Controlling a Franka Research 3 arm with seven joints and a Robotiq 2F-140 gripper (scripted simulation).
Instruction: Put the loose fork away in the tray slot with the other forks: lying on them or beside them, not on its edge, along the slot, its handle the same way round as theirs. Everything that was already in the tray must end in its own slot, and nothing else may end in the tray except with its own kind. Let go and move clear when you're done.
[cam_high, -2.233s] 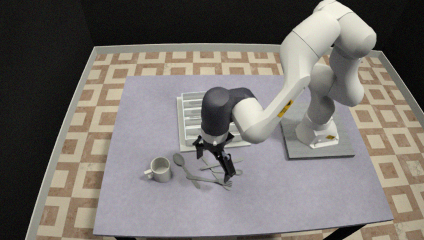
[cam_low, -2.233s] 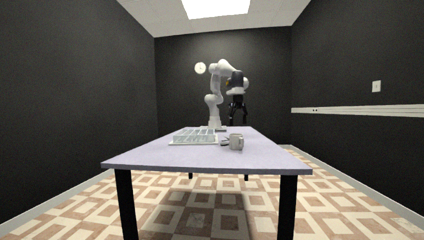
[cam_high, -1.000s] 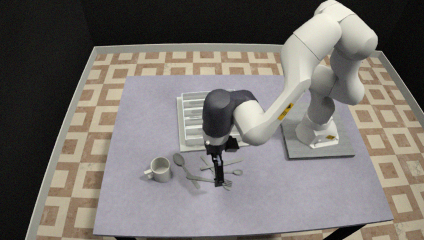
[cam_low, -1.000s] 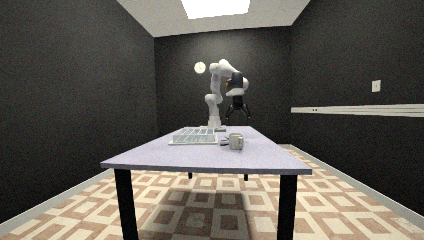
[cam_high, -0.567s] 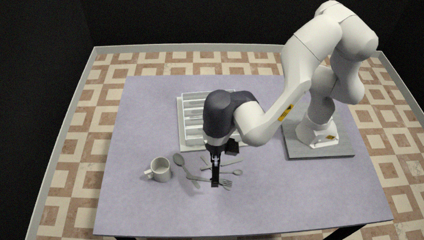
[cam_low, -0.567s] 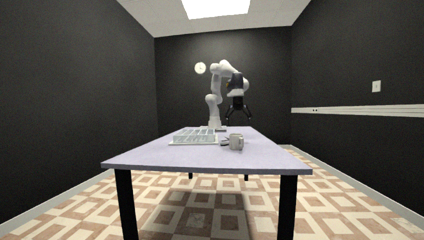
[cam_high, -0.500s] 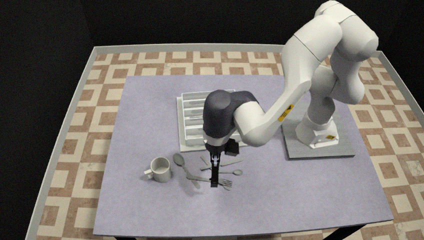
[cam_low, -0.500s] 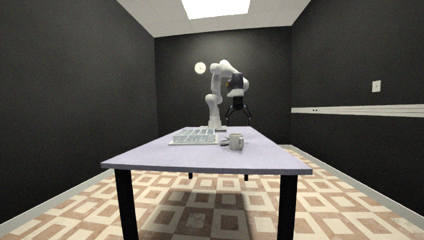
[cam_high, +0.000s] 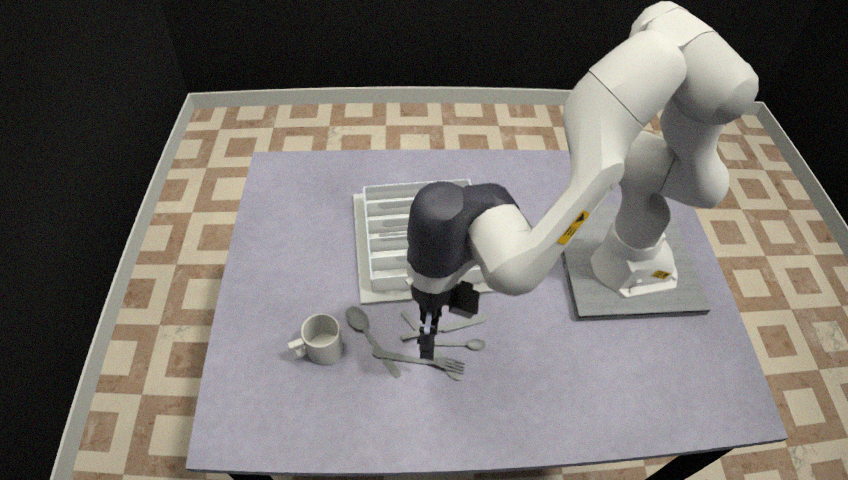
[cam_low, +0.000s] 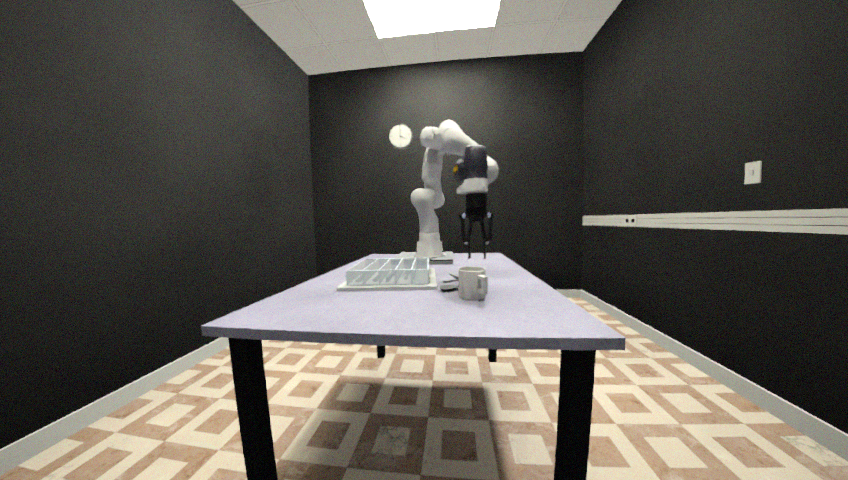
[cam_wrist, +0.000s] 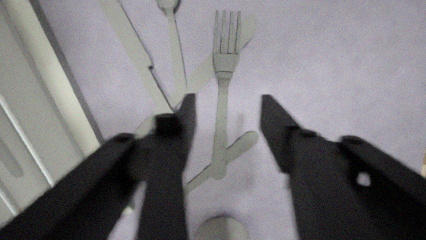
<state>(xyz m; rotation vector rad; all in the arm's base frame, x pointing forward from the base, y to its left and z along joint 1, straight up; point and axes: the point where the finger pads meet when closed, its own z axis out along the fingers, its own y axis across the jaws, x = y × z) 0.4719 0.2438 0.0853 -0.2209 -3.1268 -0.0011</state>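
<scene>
My hand is 11 cm above the knife, 8 cm to the left of it and 2 cm past it. Also, from my hand: white mug: 22 cm ahead, 8 cm below, 3 cm to the right; then spoon: 28 cm to the right, 9 cm below, 1 cm behind.
</scene>
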